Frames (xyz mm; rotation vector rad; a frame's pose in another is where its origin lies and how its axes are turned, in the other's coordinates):
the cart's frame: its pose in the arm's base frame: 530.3 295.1 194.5 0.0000 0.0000 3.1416
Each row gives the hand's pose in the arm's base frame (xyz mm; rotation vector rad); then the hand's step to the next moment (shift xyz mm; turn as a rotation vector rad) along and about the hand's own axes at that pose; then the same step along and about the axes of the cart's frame.
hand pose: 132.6 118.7 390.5 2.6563 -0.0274 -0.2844
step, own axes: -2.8 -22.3 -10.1 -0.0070 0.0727 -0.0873
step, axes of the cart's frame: 1.3 -24.6 -0.8 -0.0131 0.0252 0.1102
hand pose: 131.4 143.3 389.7 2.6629 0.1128 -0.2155
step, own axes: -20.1 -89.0 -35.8 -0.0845 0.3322 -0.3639
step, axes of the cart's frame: 25.3 -94.6 -4.4 -0.0037 0.1334 0.4818
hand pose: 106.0 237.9 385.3 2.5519 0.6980 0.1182
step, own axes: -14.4 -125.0 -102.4 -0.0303 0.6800 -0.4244
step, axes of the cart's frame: 90.6 -131.0 30.6 -0.1969 0.3409 0.6989
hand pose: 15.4 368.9 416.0 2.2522 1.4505 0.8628
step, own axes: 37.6 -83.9 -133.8 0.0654 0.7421 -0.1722
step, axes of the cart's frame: 133.9 -63.2 66.6 -0.4316 0.2687 0.5711
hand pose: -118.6 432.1 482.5 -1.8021 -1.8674 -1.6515
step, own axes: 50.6 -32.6 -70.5 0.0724 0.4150 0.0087
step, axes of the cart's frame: 81.6 5.9 43.6 -0.2920 0.0537 0.2990
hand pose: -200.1 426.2 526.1 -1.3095 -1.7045 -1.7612
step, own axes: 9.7 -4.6 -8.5 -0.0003 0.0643 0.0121
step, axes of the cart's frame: 11.6 3.6 6.4 -0.0549 0.0023 0.0355
